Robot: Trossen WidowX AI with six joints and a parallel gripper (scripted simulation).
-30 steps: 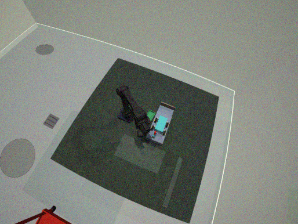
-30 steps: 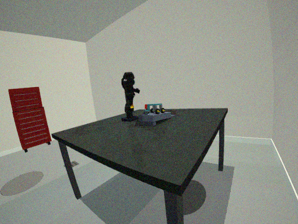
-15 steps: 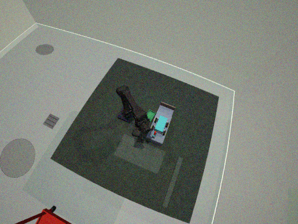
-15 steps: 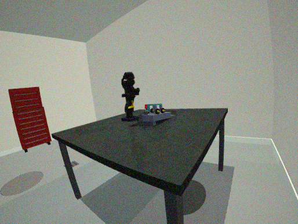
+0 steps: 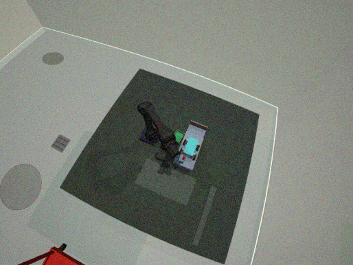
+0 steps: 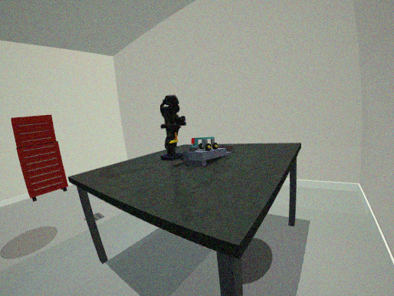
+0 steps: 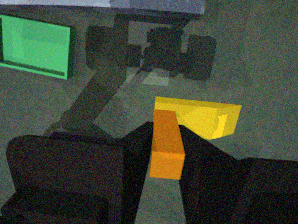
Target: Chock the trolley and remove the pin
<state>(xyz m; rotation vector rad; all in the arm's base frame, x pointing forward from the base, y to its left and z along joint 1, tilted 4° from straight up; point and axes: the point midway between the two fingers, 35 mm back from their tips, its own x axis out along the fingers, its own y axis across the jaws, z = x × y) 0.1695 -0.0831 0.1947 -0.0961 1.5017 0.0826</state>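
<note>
Right now my gripper tip is 130 mm short of the red-headed stop pin, 20 mm to the right of it and 50 mm above it. Round my gripper tip: teal trolley (140 mm ahead, 120 mm to the left, 60 mm below); then yellow chock (20 mm to the right, 10 mm below); then ramp (140 mm ahead, 130 mm to the left, 130 mm below).
</note>
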